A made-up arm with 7 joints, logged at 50 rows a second.
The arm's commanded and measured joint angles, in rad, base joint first. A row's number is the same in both.
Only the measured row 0 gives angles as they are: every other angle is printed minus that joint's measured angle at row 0.
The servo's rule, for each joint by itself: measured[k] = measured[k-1] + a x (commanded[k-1-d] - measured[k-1]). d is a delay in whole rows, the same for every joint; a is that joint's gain. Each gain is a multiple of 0.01, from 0.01 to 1. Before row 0 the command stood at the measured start. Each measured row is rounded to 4 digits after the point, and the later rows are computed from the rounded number. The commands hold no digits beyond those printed.
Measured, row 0: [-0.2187 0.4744 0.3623 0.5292 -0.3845 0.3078 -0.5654]
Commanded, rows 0 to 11: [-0.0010 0.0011 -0.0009 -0.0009 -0.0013 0.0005 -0.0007]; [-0.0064 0.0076 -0.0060 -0.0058 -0.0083 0.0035 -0.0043]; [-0.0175 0.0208 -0.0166 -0.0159 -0.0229 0.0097 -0.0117]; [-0.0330 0.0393 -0.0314 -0.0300 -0.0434 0.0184 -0.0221]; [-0.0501 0.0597 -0.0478 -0.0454 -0.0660 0.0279 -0.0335]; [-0.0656 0.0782 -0.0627 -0.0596 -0.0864 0.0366 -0.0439]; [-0.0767 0.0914 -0.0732 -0.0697 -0.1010 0.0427 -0.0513]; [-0.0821 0.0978 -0.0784 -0.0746 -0.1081 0.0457 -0.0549]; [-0.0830 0.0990 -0.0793 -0.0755 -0.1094 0.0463 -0.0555]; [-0.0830 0.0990 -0.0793 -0.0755 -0.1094 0.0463 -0.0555]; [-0.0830 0.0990 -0.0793 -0.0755 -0.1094 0.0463 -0.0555]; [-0.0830 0.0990 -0.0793 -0.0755 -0.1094 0.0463 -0.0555]
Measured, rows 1 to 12: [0.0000 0.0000 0.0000 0.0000 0.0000 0.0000 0.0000]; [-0.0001 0.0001 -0.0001 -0.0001 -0.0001 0.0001 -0.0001]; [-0.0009 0.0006 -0.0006 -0.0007 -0.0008 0.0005 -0.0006]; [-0.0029 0.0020 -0.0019 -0.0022 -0.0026 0.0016 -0.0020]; [-0.0065 0.0046 -0.0043 -0.0050 -0.0059 0.0036 -0.0046]; [-0.0117 0.0085 -0.0078 -0.0090 -0.0107 0.0065 -0.0084]; [-0.0182 0.0134 -0.0122 -0.0141 -0.0168 0.0101 -0.0130]; [-0.0252 0.0189 -0.0171 -0.0197 -0.0235 0.0140 -0.0180]; [-0.0320 0.0244 -0.0220 -0.0252 -0.0303 0.0178 -0.0228]; [-0.0381 0.0296 -0.0266 -0.0302 -0.0366 0.0212 -0.0271]; [-0.0435 0.0345 -0.0308 -0.0347 -0.0424 0.0242 -0.0308]; [-0.0482 0.0390 -0.0347 -0.0388 -0.0478 0.0269 -0.0340]
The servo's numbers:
d 1
a 0.12 0.07 0.08 0.10 0.08 0.12 0.13

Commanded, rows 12 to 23: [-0.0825 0.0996 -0.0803 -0.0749 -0.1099 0.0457 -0.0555]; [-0.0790 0.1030 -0.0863 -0.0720 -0.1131 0.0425 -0.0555]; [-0.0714 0.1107 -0.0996 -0.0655 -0.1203 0.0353 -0.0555]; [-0.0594 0.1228 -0.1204 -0.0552 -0.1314 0.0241 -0.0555]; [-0.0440 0.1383 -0.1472 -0.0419 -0.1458 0.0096 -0.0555]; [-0.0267 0.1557 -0.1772 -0.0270 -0.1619 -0.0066 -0.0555]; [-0.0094 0.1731 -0.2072 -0.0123 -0.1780 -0.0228 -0.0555]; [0.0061 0.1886 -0.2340 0.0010 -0.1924 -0.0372 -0.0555]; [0.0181 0.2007 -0.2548 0.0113 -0.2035 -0.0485 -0.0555]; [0.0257 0.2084 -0.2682 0.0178 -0.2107 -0.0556 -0.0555]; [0.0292 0.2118 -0.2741 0.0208 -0.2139 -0.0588 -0.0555]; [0.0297 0.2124 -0.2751 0.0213 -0.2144 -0.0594 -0.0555]
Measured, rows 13 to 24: [-0.0524 0.0432 -0.0383 -0.0425 -0.0527 0.0292 -0.0368]; [-0.0560 0.0471 -0.0417 -0.0457 -0.0573 0.0312 -0.0392]; [-0.0588 0.0510 -0.0453 -0.0483 -0.0618 0.0326 -0.0413]; [-0.0603 0.0552 -0.0496 -0.0500 -0.0665 0.0329 -0.0431]; [-0.0602 0.0599 -0.0553 -0.0505 -0.0717 0.0318 -0.0447]; [-0.0583 0.0654 -0.0627 -0.0496 -0.0776 0.0291 -0.0461]; [-0.0545 0.0717 -0.0719 -0.0473 -0.0843 0.0248 -0.0473]; [-0.0491 0.0788 -0.0827 -0.0438 -0.0918 0.0191 -0.0484]; [-0.0425 0.0865 -0.0948 -0.0393 -0.0998 0.0123 -0.0493]; [-0.0352 0.0945 -0.1076 -0.0342 -0.1081 0.0050 -0.0501]; [-0.0279 0.1025 -0.1204 -0.0290 -0.1163 -0.0023 -0.0508]; [-0.0210 0.1102 -0.1327 -0.0240 -0.1241 -0.0091 -0.0514]
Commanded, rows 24 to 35: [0.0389 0.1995 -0.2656 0.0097 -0.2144 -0.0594 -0.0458]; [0.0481 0.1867 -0.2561 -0.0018 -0.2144 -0.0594 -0.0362]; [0.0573 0.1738 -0.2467 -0.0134 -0.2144 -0.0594 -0.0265]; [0.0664 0.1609 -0.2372 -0.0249 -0.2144 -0.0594 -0.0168]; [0.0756 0.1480 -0.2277 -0.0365 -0.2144 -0.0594 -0.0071]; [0.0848 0.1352 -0.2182 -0.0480 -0.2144 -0.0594 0.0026]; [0.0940 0.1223 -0.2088 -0.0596 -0.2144 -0.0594 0.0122]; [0.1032 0.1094 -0.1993 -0.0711 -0.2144 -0.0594 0.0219]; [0.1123 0.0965 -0.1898 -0.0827 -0.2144 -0.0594 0.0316]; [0.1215 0.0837 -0.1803 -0.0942 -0.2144 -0.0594 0.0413]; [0.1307 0.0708 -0.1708 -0.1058 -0.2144 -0.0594 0.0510]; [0.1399 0.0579 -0.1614 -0.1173 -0.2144 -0.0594 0.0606]
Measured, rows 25 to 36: [-0.0149 0.1174 -0.1441 -0.0195 -0.1313 -0.0151 -0.0519]; [-0.0084 0.1231 -0.1538 -0.0166 -0.1379 -0.0204 -0.0511]; [-0.0016 0.1276 -0.1620 -0.0151 -0.1440 -0.0251 -0.0492]; [0.0055 0.1308 -0.1688 -0.0149 -0.1496 -0.0292 -0.0462]; [0.0128 0.1329 -0.1743 -0.0159 -0.1548 -0.0328 -0.0424]; [0.0203 0.1340 -0.1786 -0.0180 -0.1596 -0.0360 -0.0378]; [0.0280 0.1341 -0.1818 -0.0210 -0.1640 -0.0388 -0.0325]; [0.0359 0.1333 -0.1840 -0.0249 -0.1680 -0.0413 -0.0267]; [0.0440 0.1316 -0.1852 -0.0295 -0.1717 -0.0435 -0.0204]; [0.0522 0.1291 -0.1856 -0.0348 -0.1751 -0.0454 -0.0136]; [0.0605 0.1259 -0.1852 -0.0407 -0.1782 -0.0471 -0.0065]; [0.0689 0.1220 -0.1840 -0.0472 -0.1811 -0.0486 0.0010]
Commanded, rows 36 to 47: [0.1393 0.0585 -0.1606 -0.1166 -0.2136 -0.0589 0.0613]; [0.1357 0.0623 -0.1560 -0.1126 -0.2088 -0.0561 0.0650]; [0.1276 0.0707 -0.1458 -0.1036 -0.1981 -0.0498 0.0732]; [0.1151 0.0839 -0.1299 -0.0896 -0.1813 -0.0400 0.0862]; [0.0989 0.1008 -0.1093 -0.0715 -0.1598 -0.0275 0.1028]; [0.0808 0.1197 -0.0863 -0.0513 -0.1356 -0.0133 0.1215]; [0.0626 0.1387 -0.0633 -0.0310 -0.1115 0.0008 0.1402]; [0.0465 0.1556 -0.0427 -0.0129 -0.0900 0.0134 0.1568]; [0.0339 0.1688 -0.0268 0.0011 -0.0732 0.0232 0.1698]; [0.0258 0.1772 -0.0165 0.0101 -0.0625 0.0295 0.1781]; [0.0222 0.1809 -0.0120 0.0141 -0.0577 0.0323 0.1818]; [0.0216 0.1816 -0.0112 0.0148 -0.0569 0.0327 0.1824]
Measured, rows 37 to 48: [0.0774 0.1175 -0.1822 -0.0542 -0.1838 -0.0499 0.0087]; [0.0848 0.1134 -0.1805 -0.0604 -0.1862 -0.0510 0.0155]; [0.0909 0.1098 -0.1785 -0.0656 -0.1880 -0.0516 0.0219]; [0.0953 0.1071 -0.1759 -0.0694 -0.1888 -0.0514 0.0286]; [0.0977 0.1055 -0.1722 -0.0714 -0.1882 -0.0500 0.0361]; [0.0978 0.1052 -0.1672 -0.0714 -0.1859 -0.0473 0.0448]; [0.0958 0.1062 -0.1607 -0.0694 -0.1819 -0.0432 0.0548]; [0.0918 0.1085 -0.1529 -0.0656 -0.1763 -0.0379 0.0659]; [0.0864 0.1118 -0.1441 -0.0603 -0.1694 -0.0317 0.0777]; [0.0801 0.1158 -0.1347 -0.0542 -0.1617 -0.0251 0.0897]; [0.0736 0.1201 -0.1252 -0.0478 -0.1538 -0.0185 0.1012]; [0.0674 0.1244 -0.1161 -0.0416 -0.1461 -0.0124 0.1117]
